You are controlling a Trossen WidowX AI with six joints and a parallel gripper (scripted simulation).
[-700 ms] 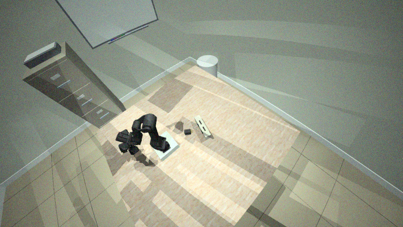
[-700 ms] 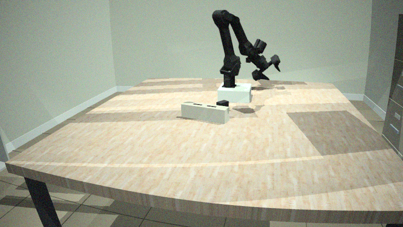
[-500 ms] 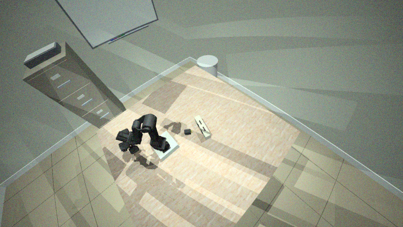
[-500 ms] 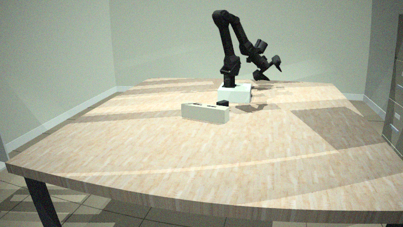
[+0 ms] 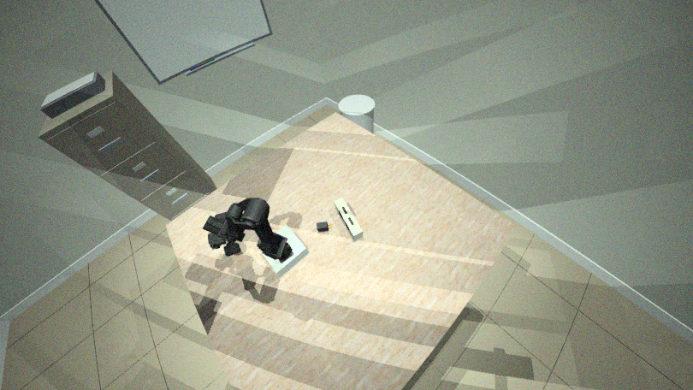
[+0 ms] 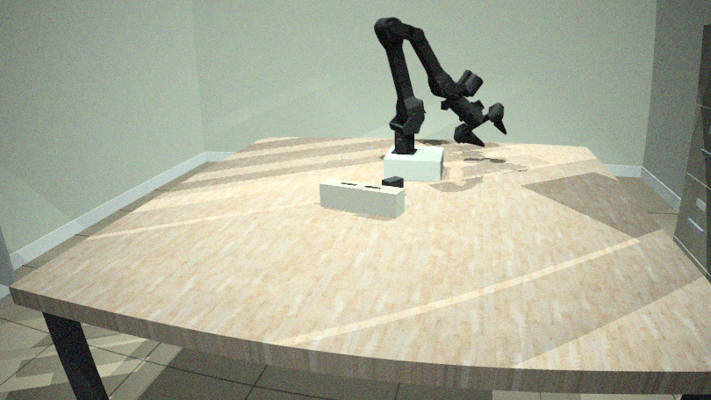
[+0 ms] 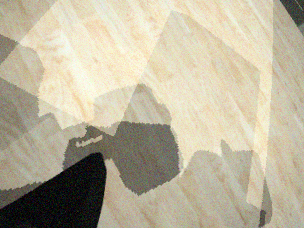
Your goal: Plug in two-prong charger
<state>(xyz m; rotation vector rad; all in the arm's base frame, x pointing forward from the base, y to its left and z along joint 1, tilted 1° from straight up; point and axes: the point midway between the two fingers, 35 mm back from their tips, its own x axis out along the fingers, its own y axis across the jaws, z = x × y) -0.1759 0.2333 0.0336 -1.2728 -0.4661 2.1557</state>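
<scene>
Right now the charger is 40 cm ahead of my gripper tip, 25 cm to the right of it and 5 cm below it.
</scene>
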